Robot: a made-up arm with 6 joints. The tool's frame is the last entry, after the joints. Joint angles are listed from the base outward. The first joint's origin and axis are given. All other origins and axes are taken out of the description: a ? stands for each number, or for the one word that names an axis. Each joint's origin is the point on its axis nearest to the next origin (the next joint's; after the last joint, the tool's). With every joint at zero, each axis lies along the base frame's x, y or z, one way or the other. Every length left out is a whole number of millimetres.
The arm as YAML. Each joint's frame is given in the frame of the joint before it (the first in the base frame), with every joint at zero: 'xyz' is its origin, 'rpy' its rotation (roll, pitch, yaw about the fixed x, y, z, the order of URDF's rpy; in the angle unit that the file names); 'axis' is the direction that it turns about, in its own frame. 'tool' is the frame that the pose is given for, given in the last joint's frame.
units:
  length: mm
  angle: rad
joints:
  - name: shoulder
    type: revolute
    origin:
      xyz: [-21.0, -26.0, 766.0]
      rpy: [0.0, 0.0, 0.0]
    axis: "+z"
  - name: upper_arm
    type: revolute
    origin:
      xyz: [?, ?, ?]
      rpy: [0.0, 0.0, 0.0]
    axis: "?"
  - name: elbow
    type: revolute
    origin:
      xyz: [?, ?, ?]
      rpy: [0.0, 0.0, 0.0]
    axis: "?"
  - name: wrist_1
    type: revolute
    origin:
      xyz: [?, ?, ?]
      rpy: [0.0, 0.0, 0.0]
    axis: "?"
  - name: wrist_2
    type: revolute
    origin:
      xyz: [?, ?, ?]
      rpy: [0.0, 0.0, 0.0]
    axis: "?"
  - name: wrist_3
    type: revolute
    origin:
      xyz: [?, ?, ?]
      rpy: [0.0, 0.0, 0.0]
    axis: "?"
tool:
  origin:
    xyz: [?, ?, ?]
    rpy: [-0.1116, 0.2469, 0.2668]
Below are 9 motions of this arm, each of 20 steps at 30 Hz.
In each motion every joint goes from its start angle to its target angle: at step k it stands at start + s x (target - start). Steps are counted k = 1, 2, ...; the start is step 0. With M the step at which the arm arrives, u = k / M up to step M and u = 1 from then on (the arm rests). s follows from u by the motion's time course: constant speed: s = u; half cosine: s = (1 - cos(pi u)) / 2; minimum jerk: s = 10 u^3 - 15 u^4 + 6 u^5.
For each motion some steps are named. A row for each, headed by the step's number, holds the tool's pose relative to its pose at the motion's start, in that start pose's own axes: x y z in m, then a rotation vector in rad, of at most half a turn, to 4 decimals.
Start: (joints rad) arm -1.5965 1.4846 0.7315 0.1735 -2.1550 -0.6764
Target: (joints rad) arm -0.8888 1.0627 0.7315 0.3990 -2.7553 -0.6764
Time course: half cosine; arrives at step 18
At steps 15, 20:
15: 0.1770 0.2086 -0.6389 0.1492 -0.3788 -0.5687
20: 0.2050 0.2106 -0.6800 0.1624 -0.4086 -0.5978

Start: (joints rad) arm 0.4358 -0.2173 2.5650 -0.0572 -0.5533 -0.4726
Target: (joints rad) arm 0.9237 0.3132 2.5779 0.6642 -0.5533 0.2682
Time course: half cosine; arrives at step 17
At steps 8, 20:
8: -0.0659 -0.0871 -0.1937 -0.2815 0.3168 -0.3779
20: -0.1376 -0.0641 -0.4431 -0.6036 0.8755 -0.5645

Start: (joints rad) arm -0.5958 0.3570 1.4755 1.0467 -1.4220 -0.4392
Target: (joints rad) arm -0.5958 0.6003 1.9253 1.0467 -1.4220 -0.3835
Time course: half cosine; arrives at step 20
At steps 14, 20:
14: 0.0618 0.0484 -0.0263 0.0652 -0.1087 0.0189
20: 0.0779 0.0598 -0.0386 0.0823 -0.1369 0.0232

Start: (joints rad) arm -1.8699 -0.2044 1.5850 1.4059 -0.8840 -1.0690
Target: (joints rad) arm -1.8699 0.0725 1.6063 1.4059 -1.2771 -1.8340
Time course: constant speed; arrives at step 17
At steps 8, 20:
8: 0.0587 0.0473 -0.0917 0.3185 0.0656 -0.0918
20: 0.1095 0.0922 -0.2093 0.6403 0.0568 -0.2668

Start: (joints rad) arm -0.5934 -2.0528 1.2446 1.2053 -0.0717 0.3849
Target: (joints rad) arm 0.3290 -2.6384 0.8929 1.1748 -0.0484 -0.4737
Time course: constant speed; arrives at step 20
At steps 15, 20:
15: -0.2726 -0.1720 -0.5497 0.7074 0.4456 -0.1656
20: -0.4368 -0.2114 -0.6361 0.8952 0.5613 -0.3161

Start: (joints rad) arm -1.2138 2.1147 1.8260 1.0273 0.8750 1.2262
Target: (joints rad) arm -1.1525 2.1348 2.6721 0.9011 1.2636 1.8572
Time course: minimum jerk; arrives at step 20
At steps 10, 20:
10: 0.0331 -0.0971 -0.0683 -0.3564 0.3549 -0.5531
20: 0.0137 -0.2142 -0.1279 -0.6800 0.8183 -1.0658

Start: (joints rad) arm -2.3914 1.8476 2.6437 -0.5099 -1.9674 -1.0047
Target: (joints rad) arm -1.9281 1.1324 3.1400 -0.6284 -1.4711 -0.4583
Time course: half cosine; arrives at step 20
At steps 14, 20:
14: -0.2248 0.4191 -0.4461 -1.4170 -0.3517 0.7109
20: -0.2995 0.4371 -0.5725 -1.7186 -0.5067 0.9511

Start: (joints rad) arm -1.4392 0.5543 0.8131 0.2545 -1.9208 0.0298
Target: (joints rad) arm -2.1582 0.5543 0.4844 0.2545 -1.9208 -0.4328
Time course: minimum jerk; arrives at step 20
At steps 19, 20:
19: 0.1469 -0.4212 -0.1830 1.1068 0.1867 0.3523
20: 0.1471 -0.4216 -0.1834 1.1080 0.1869 0.3527

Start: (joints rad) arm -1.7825 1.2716 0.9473 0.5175 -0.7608 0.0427
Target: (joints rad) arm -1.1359 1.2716 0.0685 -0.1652 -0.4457 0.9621
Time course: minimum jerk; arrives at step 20
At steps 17, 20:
17: 0.0552 0.5555 -0.1004 -1.1507 0.3179 0.5296
20: 0.0536 0.5667 -0.1096 -1.1762 0.3282 0.5374

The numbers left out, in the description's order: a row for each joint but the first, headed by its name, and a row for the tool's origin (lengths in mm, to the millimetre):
upper_arm: xyz -14.0 -12.0 0.0, axis +y
elbow: xyz -20.0 0.0 688.0, axis -y
wrist_1: xyz 302.0 0.0 -22.0, axis -x
wrist_2: xyz 0.0 -92.0 7.0, axis -y
wrist_3: xyz -15.0 0.0 -7.0, axis -x
tool: xyz 0.0 21.0 24.0

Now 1 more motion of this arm.
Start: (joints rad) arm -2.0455 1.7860 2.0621 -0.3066 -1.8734 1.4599
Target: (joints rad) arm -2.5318 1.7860 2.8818 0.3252 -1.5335 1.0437
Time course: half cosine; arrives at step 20
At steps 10, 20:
10: -0.0918 0.1640 -0.1718 0.6439 0.1795 -0.5195
20: -0.1221 0.3784 -0.2704 1.2836 0.3524 -1.0736

